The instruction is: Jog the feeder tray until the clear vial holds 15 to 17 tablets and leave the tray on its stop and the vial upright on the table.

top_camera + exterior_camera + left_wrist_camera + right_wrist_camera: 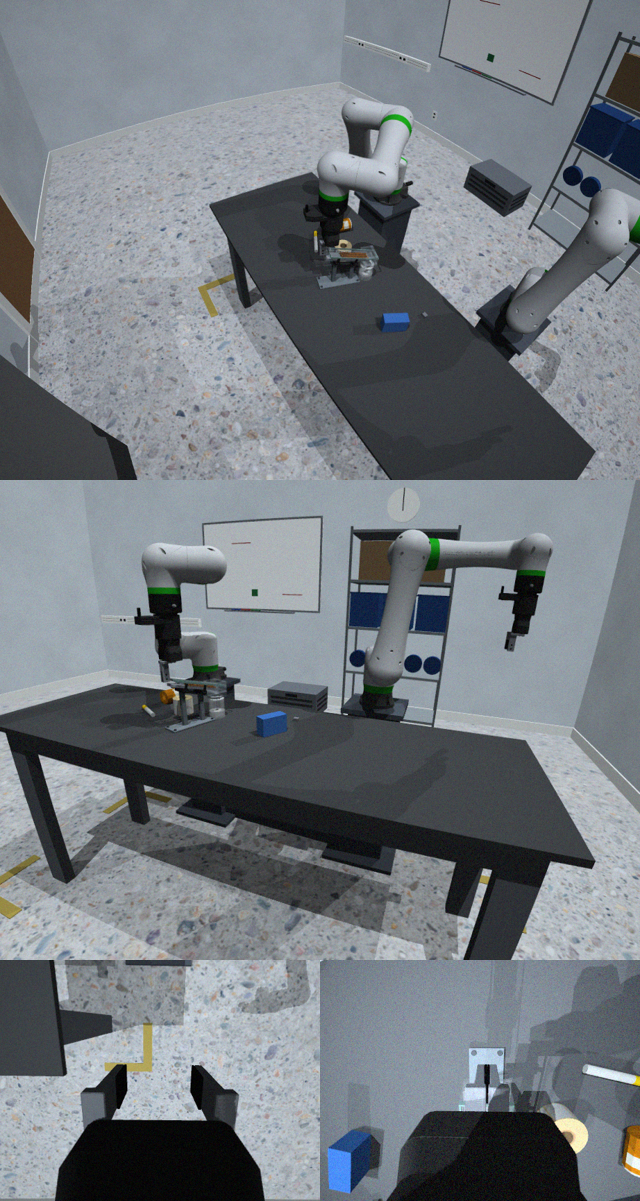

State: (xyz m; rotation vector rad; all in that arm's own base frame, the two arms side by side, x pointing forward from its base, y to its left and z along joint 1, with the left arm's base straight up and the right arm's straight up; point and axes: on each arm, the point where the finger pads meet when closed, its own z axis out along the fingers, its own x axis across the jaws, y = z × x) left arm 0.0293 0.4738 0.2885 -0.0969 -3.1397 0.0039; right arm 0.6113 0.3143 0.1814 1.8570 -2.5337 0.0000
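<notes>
Right now my right hand is 80 mm past the clear feeder tray, 40 mm above it and 20 mm to the right of it. Also, from my right hand: blue block: 310 mm to the left, 150 mm below, 120 mm behind; white-yellow marker: 220 mm to the right, 170 mm below, 110 mm behind; cream roll: 160 mm behind, 150 mm below, 80 mm to the right.
</notes>
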